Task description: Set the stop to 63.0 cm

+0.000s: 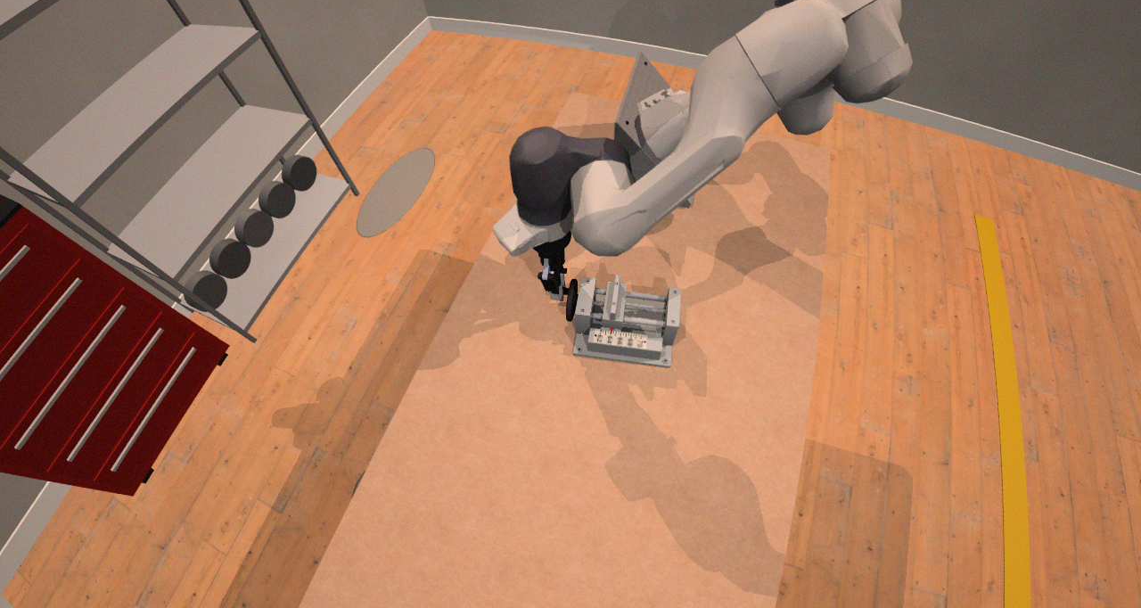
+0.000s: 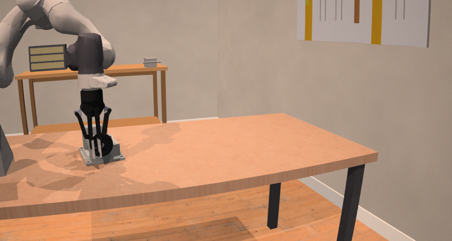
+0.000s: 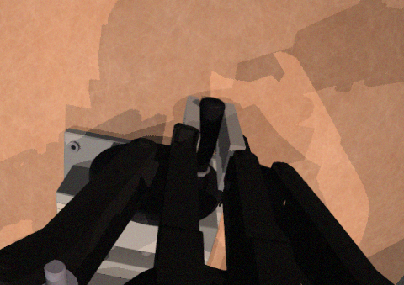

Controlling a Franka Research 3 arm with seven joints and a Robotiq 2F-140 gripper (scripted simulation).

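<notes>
My hand is 130 mm to the right of the sliding stop and 10 mm below it. Round my hand: black handwheel (20 mm to the left, 10 mm below).
</notes>
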